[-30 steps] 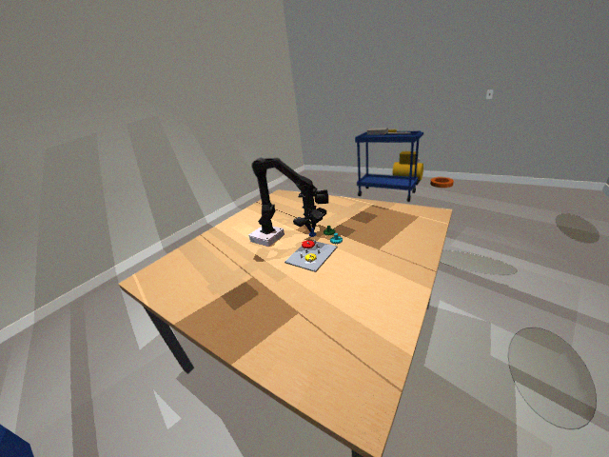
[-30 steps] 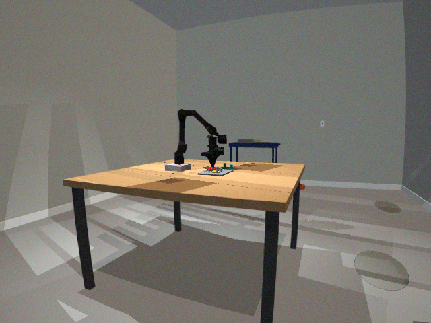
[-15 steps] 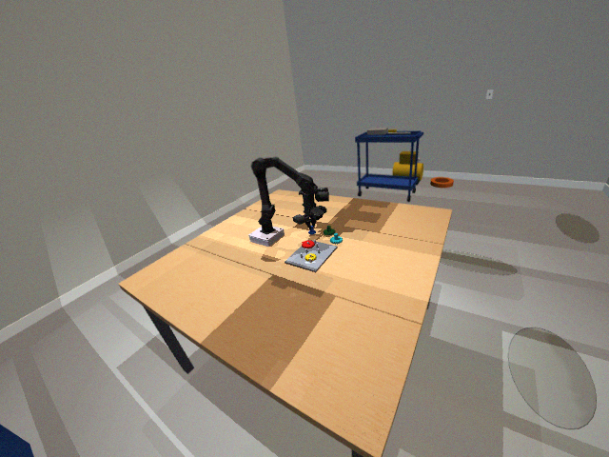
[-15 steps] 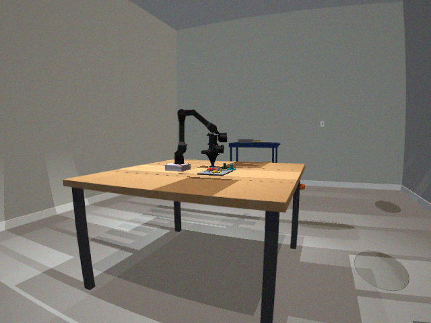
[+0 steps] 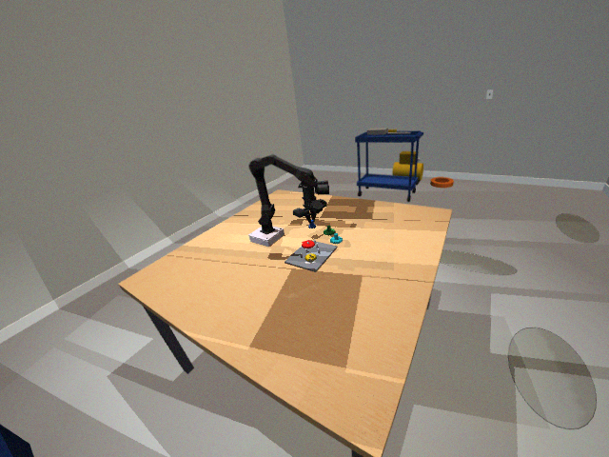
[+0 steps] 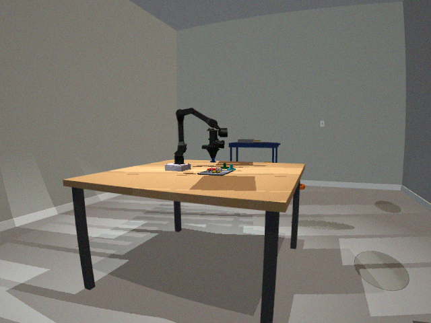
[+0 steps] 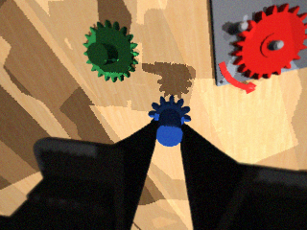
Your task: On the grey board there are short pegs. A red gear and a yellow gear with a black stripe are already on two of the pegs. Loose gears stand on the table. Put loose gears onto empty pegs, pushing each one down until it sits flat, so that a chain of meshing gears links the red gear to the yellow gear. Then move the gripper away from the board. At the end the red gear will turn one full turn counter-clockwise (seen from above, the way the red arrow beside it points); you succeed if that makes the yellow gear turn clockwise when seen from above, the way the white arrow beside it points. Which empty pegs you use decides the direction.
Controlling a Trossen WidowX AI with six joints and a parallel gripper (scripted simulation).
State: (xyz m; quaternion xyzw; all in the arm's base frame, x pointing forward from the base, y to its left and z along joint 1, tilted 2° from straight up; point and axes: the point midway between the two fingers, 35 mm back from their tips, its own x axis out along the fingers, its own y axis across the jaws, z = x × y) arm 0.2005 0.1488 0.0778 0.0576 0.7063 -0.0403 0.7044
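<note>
My gripper tip is now 10 cm to the left of the red gear, 6 cm short of it and 6 cm above it. Also, from my gripper tip: red arrow 8 cm to the right, 7 cm below, 2 cm ahead; blue gear 1 cm below; green gear 7 cm to the left, 6 cm below, 6 cm ahead.
</note>
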